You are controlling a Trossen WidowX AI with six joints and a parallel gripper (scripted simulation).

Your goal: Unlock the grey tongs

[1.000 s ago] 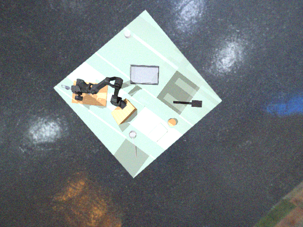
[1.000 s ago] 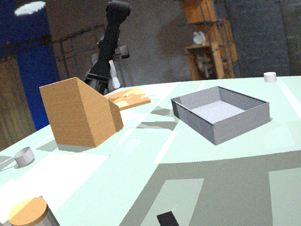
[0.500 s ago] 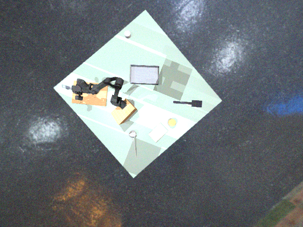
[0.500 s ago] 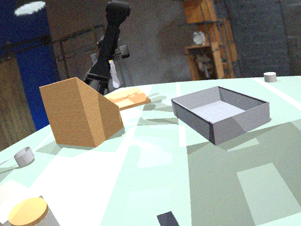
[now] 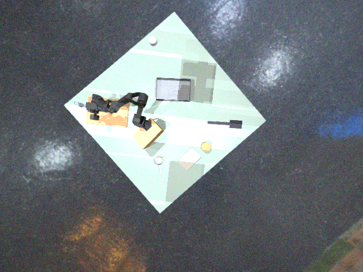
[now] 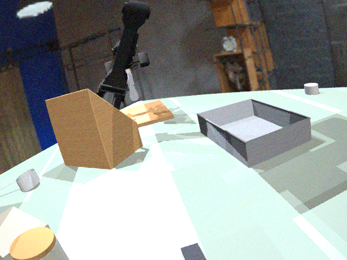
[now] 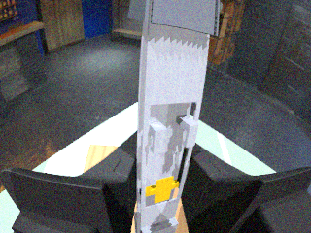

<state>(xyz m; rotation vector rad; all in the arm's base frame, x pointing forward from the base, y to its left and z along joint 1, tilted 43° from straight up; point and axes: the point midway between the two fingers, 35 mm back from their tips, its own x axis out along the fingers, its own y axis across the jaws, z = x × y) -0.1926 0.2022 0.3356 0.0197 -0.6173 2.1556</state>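
Right now my gripper tip is 40 mm short of the wooden board, 40 mm to the left of it and 200 mm above it. Round my gripper tip: cream pad (280 mm ahead, 850 mm to the right, 200 mm below); then grey roasting tin (600 mm ahead, 300 mm to the right, 180 mm below); then yellow lock piece (20 mm ahead, 30 mm to the right, 10 mm above).
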